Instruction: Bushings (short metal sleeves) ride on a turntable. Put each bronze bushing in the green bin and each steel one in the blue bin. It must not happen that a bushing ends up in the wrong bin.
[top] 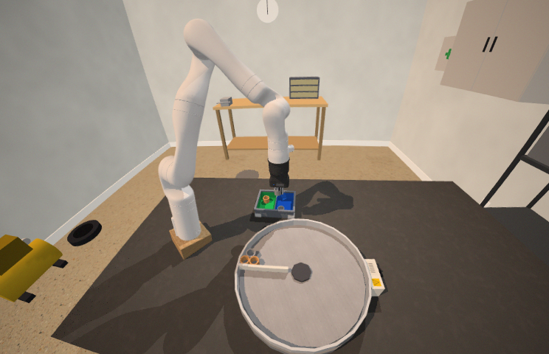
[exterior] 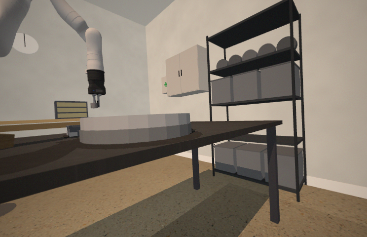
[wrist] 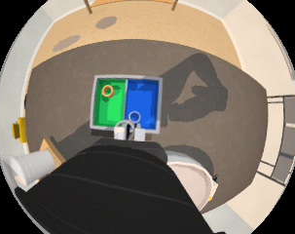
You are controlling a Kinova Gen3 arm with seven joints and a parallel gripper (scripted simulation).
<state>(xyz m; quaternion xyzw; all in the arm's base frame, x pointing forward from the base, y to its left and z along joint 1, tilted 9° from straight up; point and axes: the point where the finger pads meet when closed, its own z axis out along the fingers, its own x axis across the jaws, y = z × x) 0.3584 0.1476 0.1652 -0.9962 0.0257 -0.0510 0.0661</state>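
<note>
Right now the green bin is 13 cm below my hand, 5 cm to the left of it and 3 cm behind it. Also, from my hand: turntable 30 cm to the right, 10 cm below, 8 cm ahead.
</note>
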